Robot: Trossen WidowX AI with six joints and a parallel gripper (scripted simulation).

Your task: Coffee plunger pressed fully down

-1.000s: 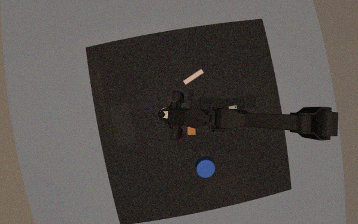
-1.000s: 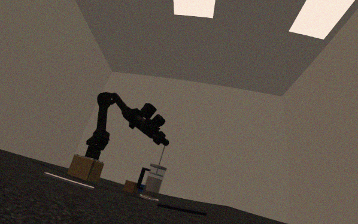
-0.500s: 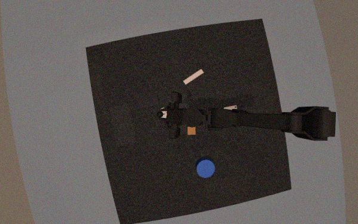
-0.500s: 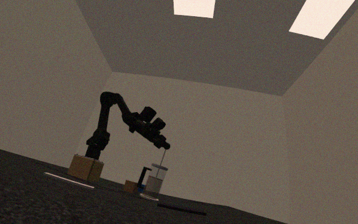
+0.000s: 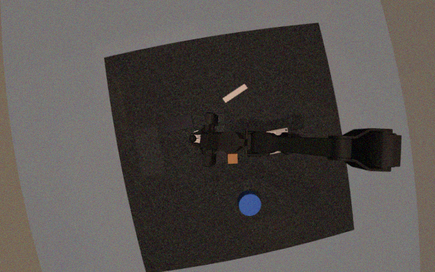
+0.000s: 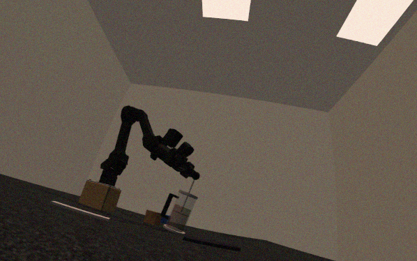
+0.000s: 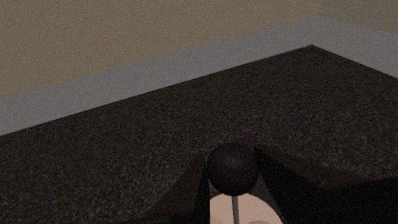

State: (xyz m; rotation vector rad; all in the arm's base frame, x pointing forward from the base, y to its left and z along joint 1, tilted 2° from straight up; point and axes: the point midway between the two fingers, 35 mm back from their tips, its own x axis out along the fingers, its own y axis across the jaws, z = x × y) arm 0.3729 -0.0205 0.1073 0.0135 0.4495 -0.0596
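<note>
My gripper tip is now 4 cm past the coffee press and 10 cm above it. The rest, counted from my gripper tip: orange block 18 cm behind, 11 cm to the left, 18 cm below; then pale flat strip 21 cm behind, 24 cm to the right, 20 cm below; then blue disc 28 cm behind, 36 cm to the left, 18 cm below.
</note>
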